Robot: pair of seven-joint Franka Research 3 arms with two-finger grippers.
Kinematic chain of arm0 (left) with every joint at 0, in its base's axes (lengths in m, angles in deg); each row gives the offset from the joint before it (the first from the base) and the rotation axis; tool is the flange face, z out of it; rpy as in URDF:
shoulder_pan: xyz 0 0 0.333 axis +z
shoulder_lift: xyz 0 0 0 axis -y
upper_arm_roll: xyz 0 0 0.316 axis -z
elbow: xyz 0.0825 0 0 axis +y
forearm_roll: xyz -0.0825 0 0.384 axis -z
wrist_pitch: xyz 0 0 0 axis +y
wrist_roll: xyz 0.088 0 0 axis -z
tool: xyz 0 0 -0.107 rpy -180 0 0
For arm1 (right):
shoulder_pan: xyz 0 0 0.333 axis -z
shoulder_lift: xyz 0 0 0 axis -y
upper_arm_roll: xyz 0 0 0.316 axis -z
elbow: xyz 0.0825 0 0 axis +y
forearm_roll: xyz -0.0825 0 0.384 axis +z
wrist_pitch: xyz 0 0 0 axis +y
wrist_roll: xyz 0.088 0 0 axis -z
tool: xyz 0 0 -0.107 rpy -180 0 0
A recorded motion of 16 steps. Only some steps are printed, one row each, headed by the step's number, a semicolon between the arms.
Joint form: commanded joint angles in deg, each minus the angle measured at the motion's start. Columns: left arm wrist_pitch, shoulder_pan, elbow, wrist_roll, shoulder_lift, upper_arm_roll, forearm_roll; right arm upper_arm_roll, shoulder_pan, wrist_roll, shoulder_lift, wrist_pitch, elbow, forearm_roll.
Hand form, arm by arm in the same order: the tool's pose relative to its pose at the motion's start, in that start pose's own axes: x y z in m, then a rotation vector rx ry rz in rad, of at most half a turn. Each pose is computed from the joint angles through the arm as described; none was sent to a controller.
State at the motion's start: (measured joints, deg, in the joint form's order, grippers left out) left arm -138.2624 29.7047 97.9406 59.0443 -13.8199 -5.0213 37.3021; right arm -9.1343 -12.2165 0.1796 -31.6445 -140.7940 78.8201 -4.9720
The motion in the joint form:
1: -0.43 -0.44 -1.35 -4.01 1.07 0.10 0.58; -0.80 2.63 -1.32 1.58 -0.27 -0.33 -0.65
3: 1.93 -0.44 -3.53 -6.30 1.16 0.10 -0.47; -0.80 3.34 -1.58 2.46 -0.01 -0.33 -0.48
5: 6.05 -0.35 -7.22 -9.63 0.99 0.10 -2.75; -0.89 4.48 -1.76 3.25 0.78 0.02 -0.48
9: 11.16 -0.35 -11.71 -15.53 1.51 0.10 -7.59; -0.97 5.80 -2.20 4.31 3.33 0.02 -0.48
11: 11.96 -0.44 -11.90 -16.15 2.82 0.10 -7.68; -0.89 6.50 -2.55 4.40 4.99 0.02 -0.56
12: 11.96 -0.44 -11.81 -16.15 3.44 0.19 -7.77; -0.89 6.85 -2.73 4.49 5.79 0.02 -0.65
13: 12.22 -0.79 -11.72 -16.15 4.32 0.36 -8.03; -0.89 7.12 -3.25 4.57 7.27 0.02 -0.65
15: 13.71 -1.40 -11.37 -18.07 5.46 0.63 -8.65; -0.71 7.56 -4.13 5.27 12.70 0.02 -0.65
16: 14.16 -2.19 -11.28 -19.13 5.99 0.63 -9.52; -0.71 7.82 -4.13 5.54 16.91 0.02 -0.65
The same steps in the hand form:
1: 0.0183 0.0050 -0.0178 0.0131 0.0450 -0.0547; 0.0088 0.0259 -0.0238 -0.0239 0.0386 -0.0014
3: 0.0312 0.0073 -0.0285 0.0018 0.0440 -0.0647; 0.0115 0.0346 -0.0348 -0.0312 0.0490 0.0053
5: 0.0495 0.0103 -0.0442 -0.0126 0.0279 -0.0701; 0.0103 0.0477 -0.0417 -0.0420 0.0425 0.0167
9: 0.0723 0.0168 -0.0721 -0.0011 -0.0081 -0.0839; 0.0084 0.0630 -0.0520 -0.0548 0.0158 0.0270
11: 0.0782 0.0222 -0.0869 -0.0014 0.0036 -0.0835; 0.0045 0.0726 -0.0512 -0.0620 -0.0122 0.0318
12: 0.0805 0.0247 -0.0931 0.0017 0.0109 -0.0784; 0.0028 0.0770 -0.0515 -0.0657 -0.0249 0.0331
13: 0.0854 0.0321 -0.1002 0.0000 0.0171 -0.0644; -0.0001 0.0802 -0.0505 -0.0665 -0.0497 0.0288
15: 0.0895 0.0451 -0.1052 -0.0173 0.0041 -0.0757; -0.0091 0.0866 -0.0522 -0.0679 -0.1335 0.0243
16: 0.0935 0.0543 -0.1069 -0.0194 -0.0041 -0.0723; -0.0173 0.0892 -0.0507 -0.0650 -0.2022 0.0308

